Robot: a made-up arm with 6 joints.
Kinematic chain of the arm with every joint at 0, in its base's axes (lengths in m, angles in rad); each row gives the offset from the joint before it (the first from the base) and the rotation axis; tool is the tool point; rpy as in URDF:
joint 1: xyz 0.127 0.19 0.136 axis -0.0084 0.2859 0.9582
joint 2: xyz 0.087 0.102 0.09 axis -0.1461 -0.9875 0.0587
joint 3: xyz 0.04 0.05 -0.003 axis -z
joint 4: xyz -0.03 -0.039 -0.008 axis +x
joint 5: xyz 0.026 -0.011 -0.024 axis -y
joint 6: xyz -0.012 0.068 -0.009 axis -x
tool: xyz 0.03 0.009 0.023 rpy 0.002 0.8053 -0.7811
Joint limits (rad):
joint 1: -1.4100..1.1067
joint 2: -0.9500..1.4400
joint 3: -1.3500..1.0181
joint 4: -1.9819..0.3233
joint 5: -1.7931..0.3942
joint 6: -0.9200..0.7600
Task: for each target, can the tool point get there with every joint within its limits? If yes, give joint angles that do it. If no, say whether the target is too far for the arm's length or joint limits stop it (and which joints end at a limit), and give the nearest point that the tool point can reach.
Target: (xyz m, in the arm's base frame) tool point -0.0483 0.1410 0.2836
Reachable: no: joint limits stop it (at a limit: joint 1, joint 2, joint 3, joint 5, joint 6) | nearest point 0.0395 0.2586 0.2250 | short by 0.158 m
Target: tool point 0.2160 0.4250 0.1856
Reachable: yes | joints 0.5862 0.5631 -1.1645 -1.1679 -0.5158 -0.6990
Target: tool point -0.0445 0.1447 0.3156
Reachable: no: joint limits stop it (at a limit: joint 1, joint 2, joint 3, joint 5, joint 6) | nearest point 0.0462 0.2580 0.2323 | short by 0.167 m
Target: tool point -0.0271 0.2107 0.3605
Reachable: no: joint limits stop it (at a limit: joint 1, joint 2, joint 3, joint 4, joint 5, joint 6) | nearest point 0.0575 0.2591 0.2435 | short by 0.152 m
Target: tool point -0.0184 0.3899 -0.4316
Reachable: no: too far | nearest point 0.0511 0.3597 0.0619 | short by 0.499 m
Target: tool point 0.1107 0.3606 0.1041
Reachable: yes | joints 0.7891 -0.5413 -0.6715 -1.4542 0.1190 0.3055
